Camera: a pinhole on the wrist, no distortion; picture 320 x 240 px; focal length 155.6 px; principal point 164.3 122.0 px. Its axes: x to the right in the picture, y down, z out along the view. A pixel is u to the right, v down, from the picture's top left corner.
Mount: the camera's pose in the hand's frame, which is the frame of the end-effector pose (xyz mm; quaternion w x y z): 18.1 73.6 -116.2 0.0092 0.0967 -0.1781 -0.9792
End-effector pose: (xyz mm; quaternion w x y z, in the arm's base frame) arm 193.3 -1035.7 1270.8 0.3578 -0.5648 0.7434 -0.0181
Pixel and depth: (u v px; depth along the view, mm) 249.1 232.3 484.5
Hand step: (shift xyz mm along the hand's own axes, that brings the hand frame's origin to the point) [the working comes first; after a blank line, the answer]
In the camera's frame: 264.0 343.4 484.5

-339.9 -93.7 399.8
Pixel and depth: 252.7 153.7 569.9
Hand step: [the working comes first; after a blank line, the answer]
In the camera's frame: 323.8 116.1 569.9

-411.3 145.7 387.3
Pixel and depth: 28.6 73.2 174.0
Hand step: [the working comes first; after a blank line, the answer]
In the camera's frame: -151.7 -54.6 174.0

134.4 193.0 52.6
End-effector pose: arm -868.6 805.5 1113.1 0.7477 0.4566 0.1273 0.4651
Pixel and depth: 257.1 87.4 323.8
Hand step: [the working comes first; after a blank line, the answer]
In the camera's frame: 193.1 -72.0 323.8

-232.6 243.3 119.8
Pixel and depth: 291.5 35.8 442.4
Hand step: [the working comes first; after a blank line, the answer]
In the camera's frame: 361.7 -245.1 442.4

-417.9 437.6 136.6
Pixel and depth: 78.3 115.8 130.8
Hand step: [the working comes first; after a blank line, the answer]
In the camera's frame: -72.3 -5.2 130.8

63.9 127.7 15.5
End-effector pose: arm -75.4 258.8 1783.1 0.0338 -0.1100 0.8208 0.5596
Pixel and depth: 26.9 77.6 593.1
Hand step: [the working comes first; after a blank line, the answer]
In the camera's frame: -523.7 -169.2 593.1

420.5 465.4 466.3
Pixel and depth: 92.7 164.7 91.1
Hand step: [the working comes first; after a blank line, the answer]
In the camera's frame: -41.9 25.0 91.1

41.3 84.0 -16.0
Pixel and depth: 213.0 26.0 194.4
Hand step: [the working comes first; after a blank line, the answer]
In the camera's frame: 60.8 -119.9 194.4

-77.1 250.2 8.9
